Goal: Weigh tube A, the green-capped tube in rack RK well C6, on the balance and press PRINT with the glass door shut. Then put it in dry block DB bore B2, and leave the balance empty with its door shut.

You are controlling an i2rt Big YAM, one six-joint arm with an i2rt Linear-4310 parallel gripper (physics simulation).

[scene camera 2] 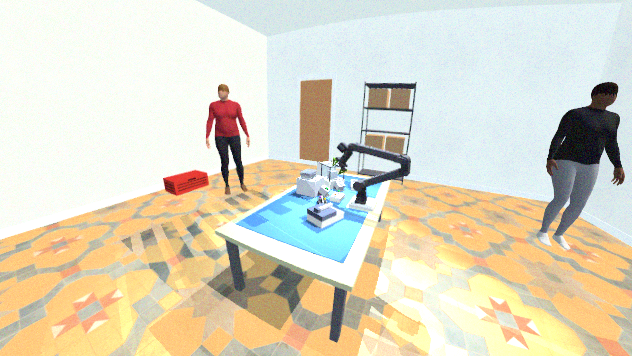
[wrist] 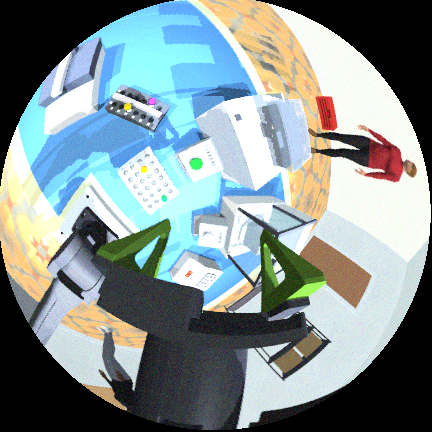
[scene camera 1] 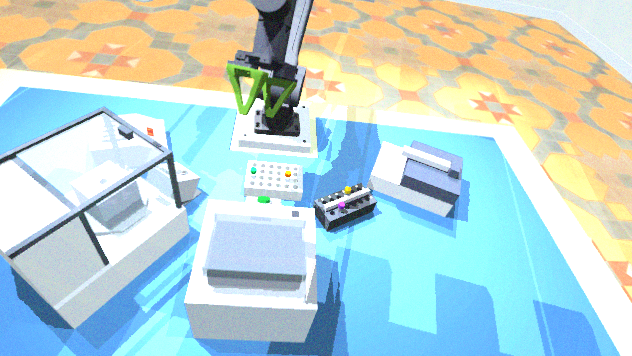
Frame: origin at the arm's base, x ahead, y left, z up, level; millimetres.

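Seen in the pictures: gripper, fingertip midpoint: point(scene camera 2: 335, 170) point(wrist: 214, 228) point(scene camera 1: 257, 116); arm's base at its link origin: point(scene camera 2: 360, 201) point(wrist: 94, 231) point(scene camera 1: 276, 125).
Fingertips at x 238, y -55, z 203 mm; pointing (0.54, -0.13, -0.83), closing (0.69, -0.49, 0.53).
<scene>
Pixels of each thing's middle, then the offset from my fingertips to it. "spot": a spot on its surface instead.
- White rack RK at the middle of its body: point(scene camera 1: 274, 180) point(wrist: 147, 180) point(scene camera 2: 337, 197) dx -44, dy +47, dz -210 mm
- green cap at the middle of its body: point(wrist: 163, 198) point(scene camera 1: 253, 170) dx -37, dy -1, dz -176 mm
- orange-yellow cap at the middle of its body: point(wrist: 143, 169) point(scene camera 1: 288, 173) dx -32, dy +75, dz -176 mm
- black block at the middle of its body: point(scene camera 1: 345, 204) point(wrist: 136, 106) dx +29, dy +202, dz -202 mm
- yellow cap at the middle of its body: point(scene camera 1: 347, 190) point(wrist: 127, 106) dx +11, dy +204, dz -174 mm
- purple cap at the middle of its body: point(scene camera 1: 341, 205) point(wrist: 151, 101) dx +55, dy +183, dz -174 mm
- glass-walled balance at the middle of its body: point(scene camera 1: 111, 194) point(wrist: 258, 236) point(scene camera 2: 332, 174) dx +96, dy -239, dz -114 mm
- large white lidded machine at the middle of its body: point(scene camera 1: 259, 240) point(wrist: 245, 140) point(scene camera 2: 315, 182) dx +171, dy +12, dz -130 mm
- grey-lidded device at a spot on its surface: point(scene camera 1: 385, 175) spot: dx -46, dy +308, dz -181 mm
- small white box at a spot on its surface: point(scene camera 1: 187, 184) spot: dx +16, dy -132, dz -170 mm
- keypad box at the middle of its body: point(scene camera 1: 130, 138) point(wrist: 196, 273) dx -136, dy -281, dz -190 mm
White rack RK point(scene camera 1: 275, 193) point(wrist: 151, 205) stands before the arm's base. A green cap point(scene camera 1: 253, 170) point(wrist: 164, 198) is in its corner well, and an orange-yellow cap point(scene camera 1: 288, 174) point(wrist: 144, 169) is in another well. The black block point(scene camera 1: 350, 217), seemingly DB, also in the wrist view point(wrist: 136, 122), holds a yellow cap point(scene camera 1: 348, 190) point(wrist: 127, 107) and a purple cap point(scene camera 1: 341, 205) point(wrist: 152, 101); bore labels are unreadable. The glass-walled balance point(scene camera 1: 150, 250) point(wrist: 231, 215) stands left in scene camera 1; its door state is unclear. My gripper point(scene camera 1: 257, 114) point(wrist: 214, 228) is open and empty, above the table near the arm's base.
A large white lidded machine point(scene camera 1: 255, 320) point(wrist: 230, 135) stands in front of the rack, with a green-topped white box point(scene camera 1: 264, 199) point(wrist: 196, 163) between them. A grey-lidded device point(scene camera 1: 385, 175) point(wrist: 75, 107) stands right. A small white box point(scene camera 1: 187, 184) point(wrist: 212, 234) and a keypad box point(wrist: 188, 273) stand near the balance.
</scene>
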